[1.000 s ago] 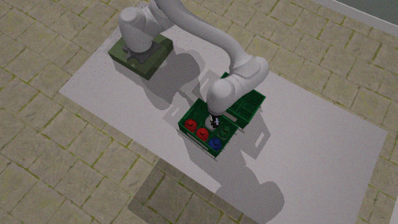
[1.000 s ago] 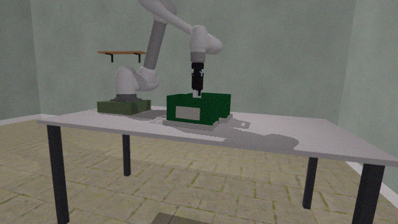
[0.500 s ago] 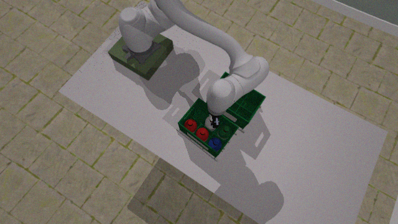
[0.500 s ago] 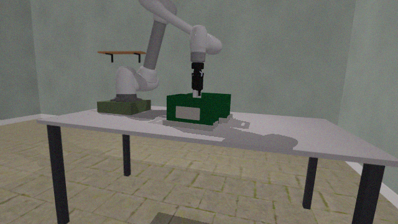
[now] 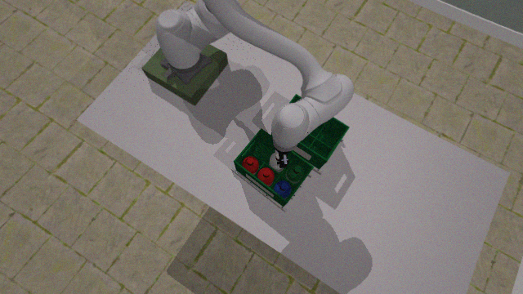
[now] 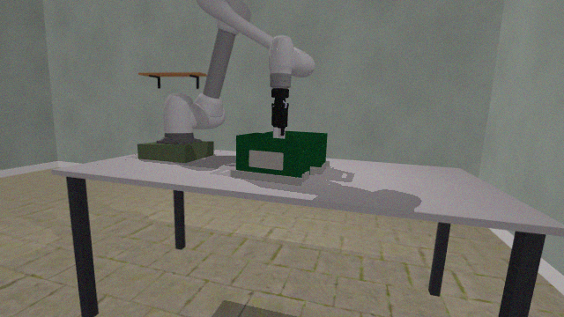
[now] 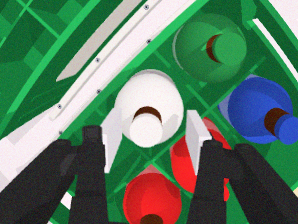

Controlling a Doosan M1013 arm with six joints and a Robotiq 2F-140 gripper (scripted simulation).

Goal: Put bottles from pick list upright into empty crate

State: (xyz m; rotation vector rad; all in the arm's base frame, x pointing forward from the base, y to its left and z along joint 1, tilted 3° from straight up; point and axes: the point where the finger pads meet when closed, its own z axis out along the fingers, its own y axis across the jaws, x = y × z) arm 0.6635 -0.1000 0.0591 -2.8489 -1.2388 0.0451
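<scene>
My hand is 9 cm above the white-capped bottle. Round my hand: green-capped bottle (9 cm below, 9 cm ahead, 1 cm to the left); pick list (34 cm to the left, 17 cm below, 3 cm ahead); blue bottle (9 cm below, 9 cm ahead, 8 cm to the right).
</scene>
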